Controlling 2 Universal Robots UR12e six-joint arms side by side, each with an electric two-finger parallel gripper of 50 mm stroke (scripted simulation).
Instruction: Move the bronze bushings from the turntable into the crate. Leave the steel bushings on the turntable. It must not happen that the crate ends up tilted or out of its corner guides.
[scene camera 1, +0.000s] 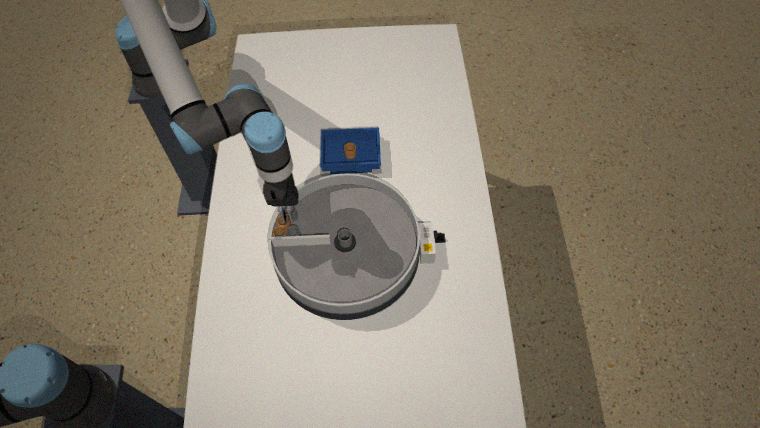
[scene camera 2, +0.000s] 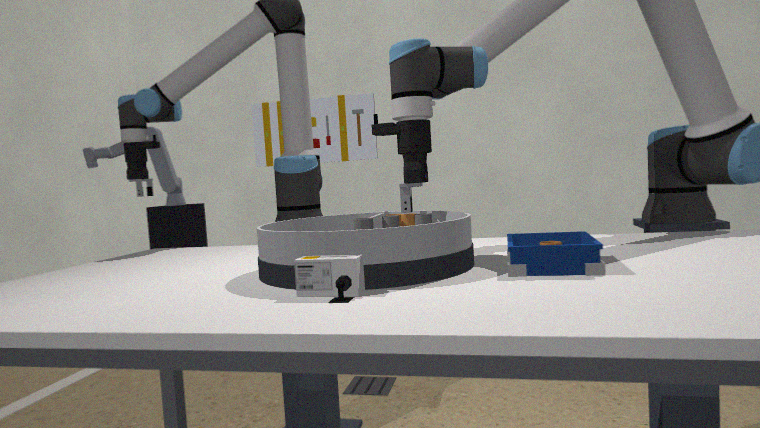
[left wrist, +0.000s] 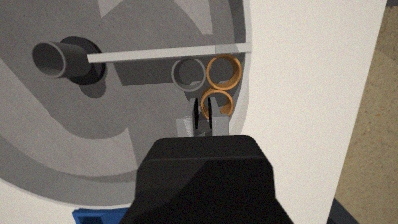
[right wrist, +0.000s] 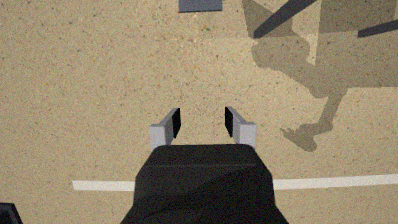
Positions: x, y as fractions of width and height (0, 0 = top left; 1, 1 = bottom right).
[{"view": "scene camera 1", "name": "blue crate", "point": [0.48, 0.33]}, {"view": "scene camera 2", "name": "my left gripper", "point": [0.54, 0.50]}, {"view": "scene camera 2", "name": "my right gripper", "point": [0.19, 0.46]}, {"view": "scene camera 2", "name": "blue crate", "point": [0.71, 0.61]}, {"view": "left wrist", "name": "my left gripper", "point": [0.51, 0.48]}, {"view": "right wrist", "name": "my right gripper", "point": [0.51, 0.52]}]
